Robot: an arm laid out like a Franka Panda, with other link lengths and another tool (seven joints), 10 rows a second.
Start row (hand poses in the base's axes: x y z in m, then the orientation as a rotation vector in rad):
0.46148, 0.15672, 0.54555, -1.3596, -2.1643, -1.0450
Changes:
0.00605, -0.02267, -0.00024, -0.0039, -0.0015, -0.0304
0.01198, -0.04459, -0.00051, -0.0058, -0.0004, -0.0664
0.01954, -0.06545, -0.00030, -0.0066, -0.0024, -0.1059
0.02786, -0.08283, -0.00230, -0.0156, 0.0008, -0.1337
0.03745, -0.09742, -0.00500, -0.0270, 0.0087, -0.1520
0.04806, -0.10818, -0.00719, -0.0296, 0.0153, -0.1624
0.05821, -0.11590, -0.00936, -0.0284, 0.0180, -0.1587
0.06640, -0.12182, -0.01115, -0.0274, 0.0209, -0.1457
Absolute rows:
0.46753, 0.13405, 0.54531, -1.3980, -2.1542, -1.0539
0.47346, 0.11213, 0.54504, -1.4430, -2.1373, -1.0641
0.48102, 0.09127, 0.54525, -1.4909, -2.1192, -1.0793
0.48934, 0.07389, 0.54325, -1.5295, -2.1094, -1.0775
0.49893, 0.05930, 0.54055, -1.5587, -2.1029, -1.0656
0.50954, 0.04854, 0.53836, -1.5737, -2.0945, -1.0606
0.51969, 0.04082, 0.53619, -1.5692, -2.0936, -1.0580
0.52788, 0.03490, 0.53440, -1.5536, -2.0979, -1.0519

